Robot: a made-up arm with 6 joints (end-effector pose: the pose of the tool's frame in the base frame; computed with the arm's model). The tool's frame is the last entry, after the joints. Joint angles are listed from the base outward.
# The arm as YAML. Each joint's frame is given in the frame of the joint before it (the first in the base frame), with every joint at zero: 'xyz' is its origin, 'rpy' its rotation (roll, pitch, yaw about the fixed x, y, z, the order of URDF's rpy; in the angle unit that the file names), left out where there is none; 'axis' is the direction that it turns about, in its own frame. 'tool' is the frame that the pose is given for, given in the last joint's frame.
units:
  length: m
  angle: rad
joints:
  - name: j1
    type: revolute
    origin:
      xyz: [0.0, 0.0, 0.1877]
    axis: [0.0, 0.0, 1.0]
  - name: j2
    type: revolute
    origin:
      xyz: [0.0, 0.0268, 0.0]
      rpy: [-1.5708, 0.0, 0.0]
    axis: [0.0, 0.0, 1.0]
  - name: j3
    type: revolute
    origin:
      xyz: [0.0, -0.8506, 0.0]
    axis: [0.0, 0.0, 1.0]
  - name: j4
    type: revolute
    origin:
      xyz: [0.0, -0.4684, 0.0]
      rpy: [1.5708, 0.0, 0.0]
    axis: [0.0, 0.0, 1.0]
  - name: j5
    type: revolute
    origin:
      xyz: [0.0, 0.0, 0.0]
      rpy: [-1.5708, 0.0, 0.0]
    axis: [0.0, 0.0, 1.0]
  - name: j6
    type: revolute
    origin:
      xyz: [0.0, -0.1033, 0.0]
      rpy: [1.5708, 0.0, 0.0]
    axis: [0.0, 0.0, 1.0]
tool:
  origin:
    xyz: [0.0, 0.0, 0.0]
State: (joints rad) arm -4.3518 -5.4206 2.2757 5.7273 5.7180 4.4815
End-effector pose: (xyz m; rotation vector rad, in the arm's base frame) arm -0.2976 0.6304 0.1855 -2.1789 -1.4087 0.2524
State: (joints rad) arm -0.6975 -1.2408 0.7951 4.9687 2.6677 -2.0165
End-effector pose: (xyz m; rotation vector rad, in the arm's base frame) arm -0.7450 0.5998 0.8082 0.1450 2.8198 -1.0409
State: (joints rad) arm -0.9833 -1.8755 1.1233 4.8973 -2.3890 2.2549
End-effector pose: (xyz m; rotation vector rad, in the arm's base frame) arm -0.5238 0.9601 0.2106 -2.0212 1.3628 -0.9515
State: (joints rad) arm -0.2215 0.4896 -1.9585 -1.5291 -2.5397 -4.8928
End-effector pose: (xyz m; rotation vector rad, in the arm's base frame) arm 0.0368 0.0791 0.9749 -2.1503 -0.5959 -1.9905
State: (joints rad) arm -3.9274 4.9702 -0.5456 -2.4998 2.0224 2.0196
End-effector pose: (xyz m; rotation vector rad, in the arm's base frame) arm 0.8737 -0.8336 0.2130 -2.1352 -0.4267 -0.1428
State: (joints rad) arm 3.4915 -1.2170 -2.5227 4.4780 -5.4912 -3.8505
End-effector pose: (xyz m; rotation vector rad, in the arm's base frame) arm 0.4348 0.2063 0.0450 -2.3913 0.6549 1.3912
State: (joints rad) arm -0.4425 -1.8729 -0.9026 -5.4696 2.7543 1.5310
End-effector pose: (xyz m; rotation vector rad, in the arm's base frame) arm -0.8534 0.4654 -0.4038 -0.1782 0.2340 0.3240
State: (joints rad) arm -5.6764 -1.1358 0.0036 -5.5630 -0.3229 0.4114
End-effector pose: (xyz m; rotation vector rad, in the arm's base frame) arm -1.0665 -0.7340 0.7644 -0.1911 -1.5633 1.5399
